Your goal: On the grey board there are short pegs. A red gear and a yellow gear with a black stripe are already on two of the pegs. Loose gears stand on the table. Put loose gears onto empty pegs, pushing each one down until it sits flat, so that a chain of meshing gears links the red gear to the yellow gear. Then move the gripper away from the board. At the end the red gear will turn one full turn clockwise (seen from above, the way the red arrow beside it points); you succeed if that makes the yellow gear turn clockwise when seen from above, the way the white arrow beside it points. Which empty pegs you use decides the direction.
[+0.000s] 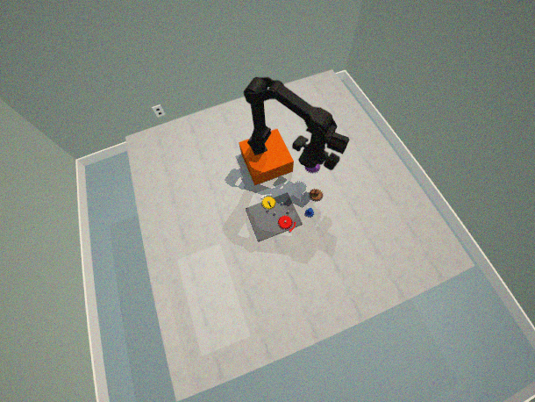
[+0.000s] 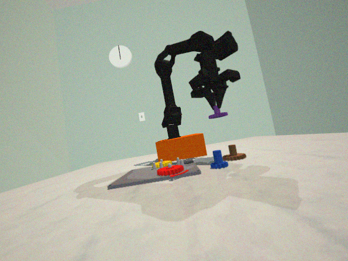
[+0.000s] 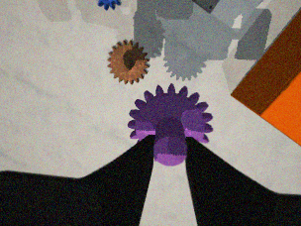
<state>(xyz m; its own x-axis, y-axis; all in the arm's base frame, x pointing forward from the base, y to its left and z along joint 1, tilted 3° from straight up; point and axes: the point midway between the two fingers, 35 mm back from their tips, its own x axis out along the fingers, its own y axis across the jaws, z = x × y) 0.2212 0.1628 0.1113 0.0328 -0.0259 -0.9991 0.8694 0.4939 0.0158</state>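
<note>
The red gear is 19 cm to the right of my gripper tip, 15 cm below it and 14 cm ahead of it. From my gripper tip the other things lie so: brown gear: 15 cm below, 7 cm ahead; blue gear: 15 cm below, 14 cm ahead, 7 cm to the right; purple gear: 1 cm below.
</note>
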